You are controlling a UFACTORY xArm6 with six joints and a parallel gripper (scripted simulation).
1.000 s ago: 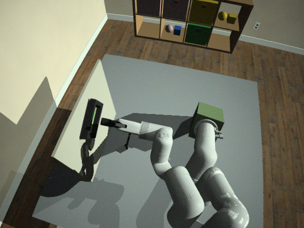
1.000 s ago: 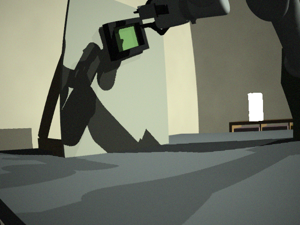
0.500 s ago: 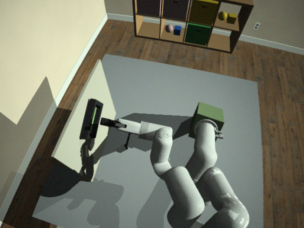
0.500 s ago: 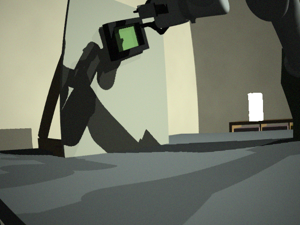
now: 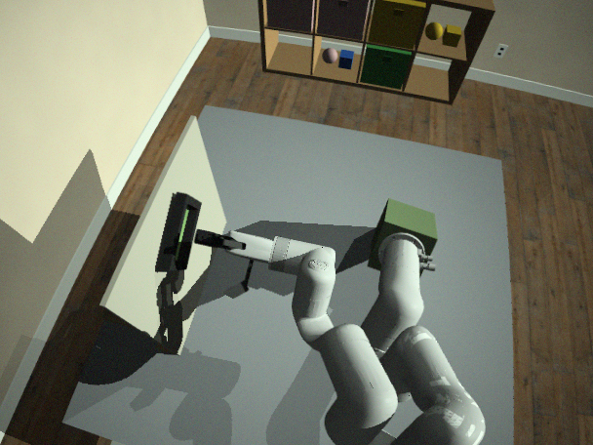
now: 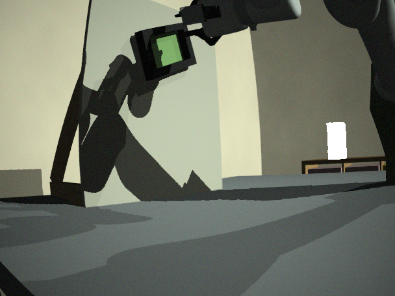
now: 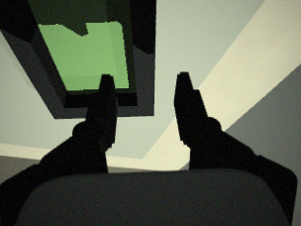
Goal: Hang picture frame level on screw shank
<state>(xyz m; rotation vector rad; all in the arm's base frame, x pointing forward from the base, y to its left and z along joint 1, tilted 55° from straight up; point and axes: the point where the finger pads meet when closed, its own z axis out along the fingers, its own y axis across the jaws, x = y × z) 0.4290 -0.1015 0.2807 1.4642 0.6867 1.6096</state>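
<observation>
The picture frame is 90 mm ahead of my hand, 40 mm below it and 20 mm to the right of it. The rest, counted from my hand: pale wall panel: 150 mm below, 110 mm ahead, 20 mm to the right.
</observation>
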